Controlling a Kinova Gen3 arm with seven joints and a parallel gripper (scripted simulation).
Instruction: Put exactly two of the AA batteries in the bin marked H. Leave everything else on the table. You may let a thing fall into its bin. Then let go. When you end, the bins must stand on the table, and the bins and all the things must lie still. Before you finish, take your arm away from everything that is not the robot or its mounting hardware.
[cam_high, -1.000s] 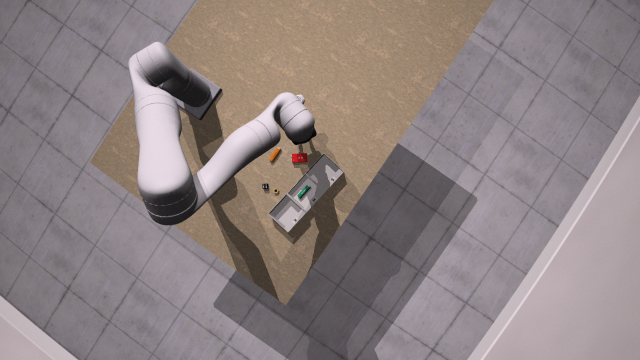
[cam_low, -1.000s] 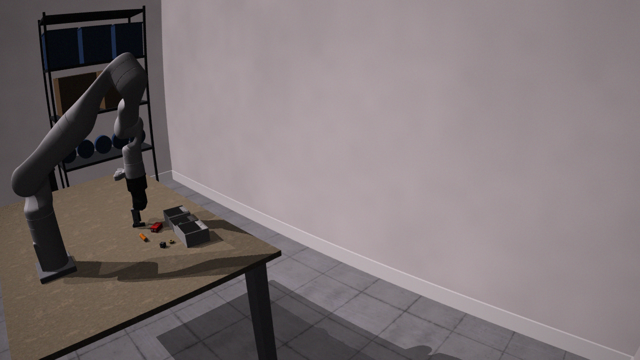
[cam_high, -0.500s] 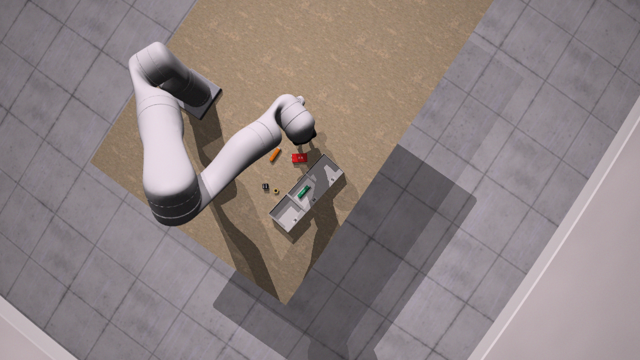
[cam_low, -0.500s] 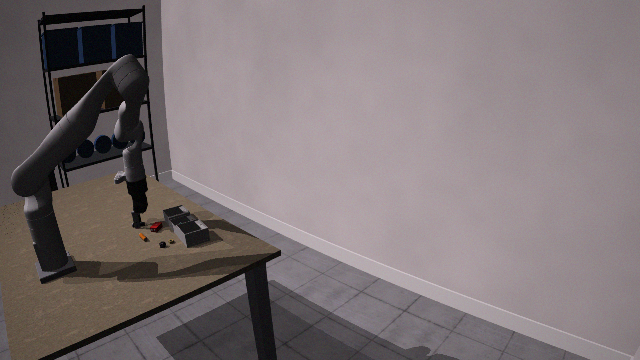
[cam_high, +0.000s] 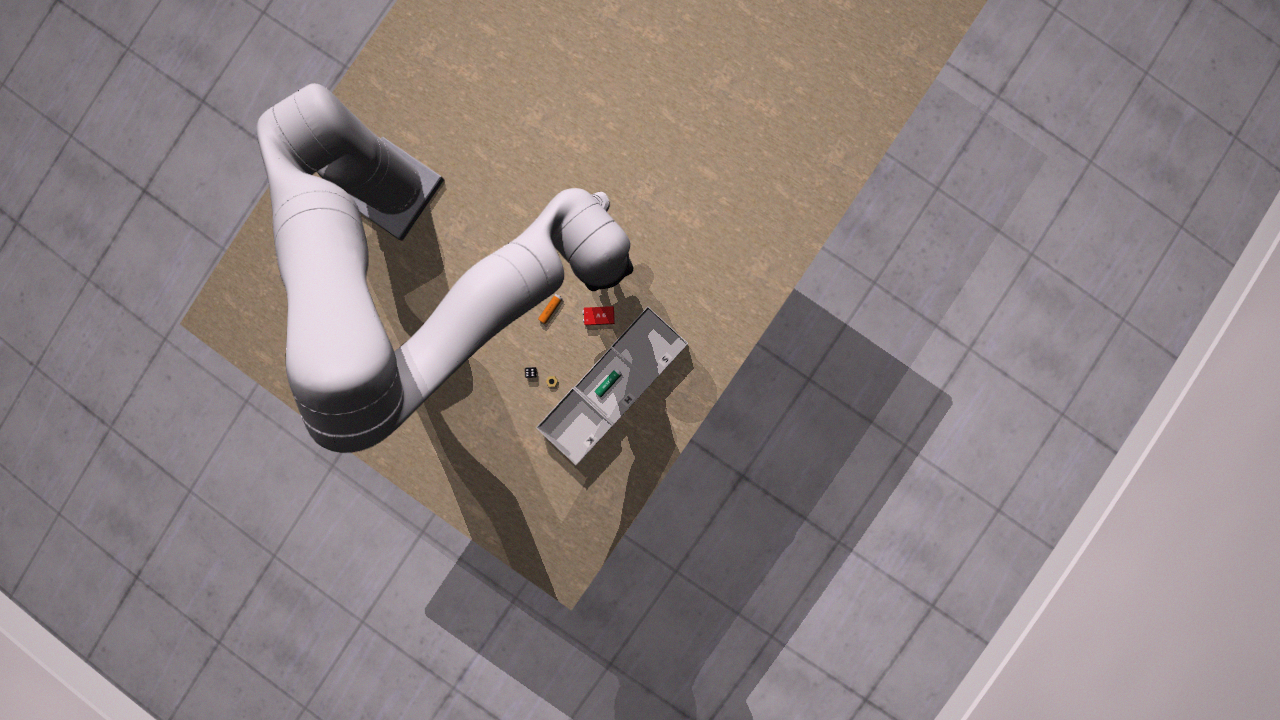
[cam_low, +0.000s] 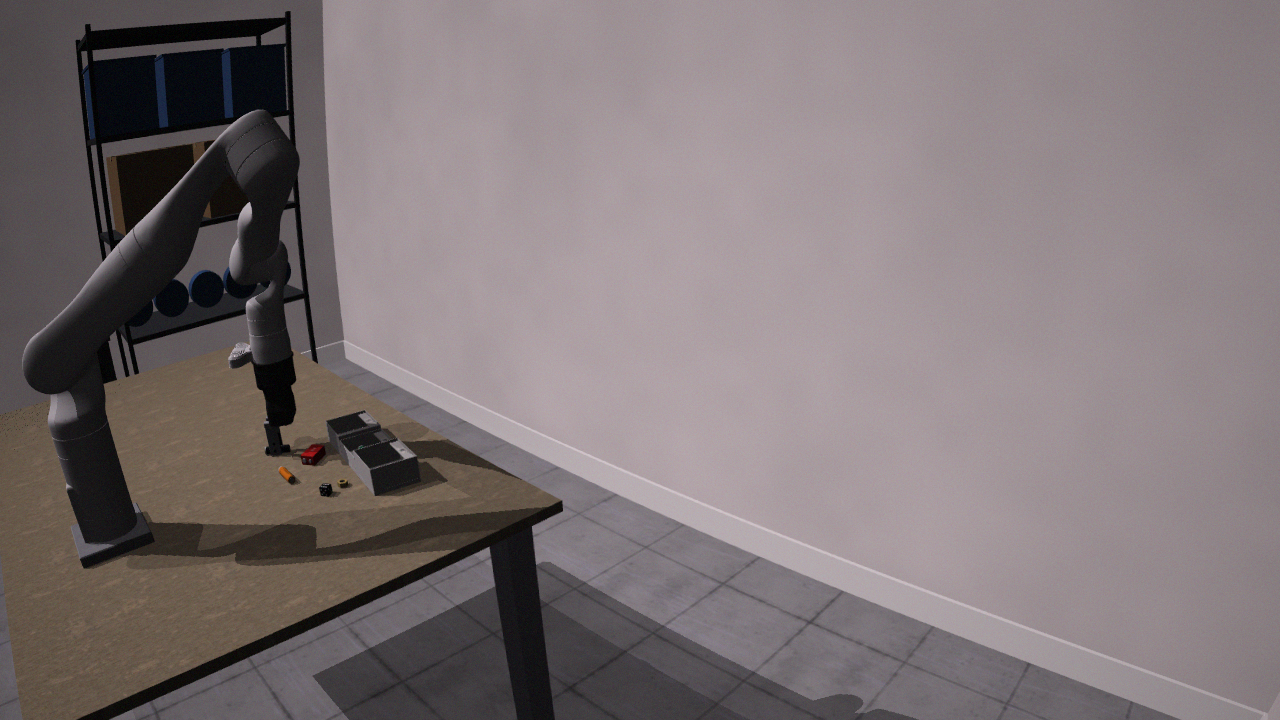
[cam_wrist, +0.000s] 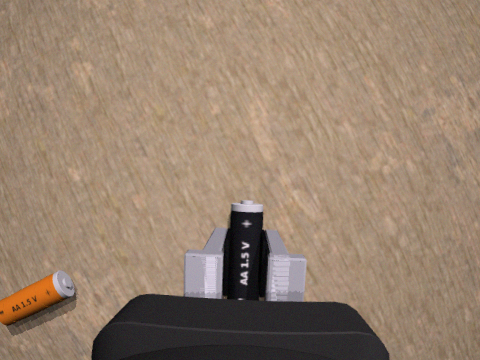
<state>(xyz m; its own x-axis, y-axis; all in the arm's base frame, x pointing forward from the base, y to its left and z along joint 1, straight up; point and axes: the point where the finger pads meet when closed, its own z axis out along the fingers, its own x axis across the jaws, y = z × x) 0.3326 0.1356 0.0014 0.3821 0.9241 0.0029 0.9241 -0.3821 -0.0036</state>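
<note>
The bin row lies 140 mm ahead of my hand and 130 mm to the right of it. Also, from my hand: orange AA battery 110 mm to the right, 10 mm below, 10 mm behind; red 9 V battery 80 mm to the right, 50 mm ahead, 10 mm below; black AA battery 10 mm below.
</note>
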